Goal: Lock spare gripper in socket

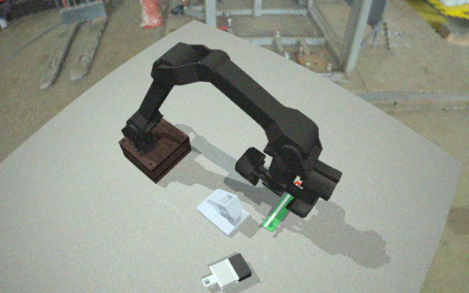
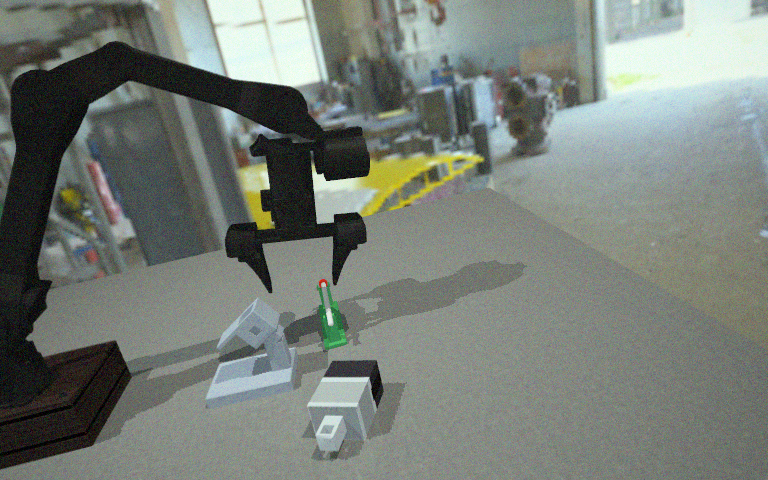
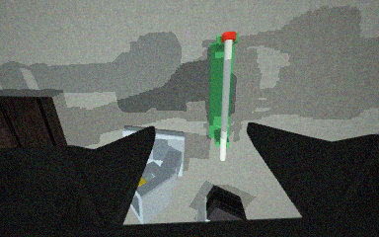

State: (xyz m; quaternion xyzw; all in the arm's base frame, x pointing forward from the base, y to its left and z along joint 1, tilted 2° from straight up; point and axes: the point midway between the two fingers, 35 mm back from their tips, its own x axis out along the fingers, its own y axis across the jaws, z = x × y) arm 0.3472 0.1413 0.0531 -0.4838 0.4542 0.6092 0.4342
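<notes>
Now: gripper tip 20 cm to the left of the spare gripper, 7 cm short of it and 6 cm above it. Also, from my gripper tip: socket: 9 cm to the right, 6 cm behind, 3 cm below; green strip: 6 cm below, 3 cm to the left, 2 cm ahead.
</notes>
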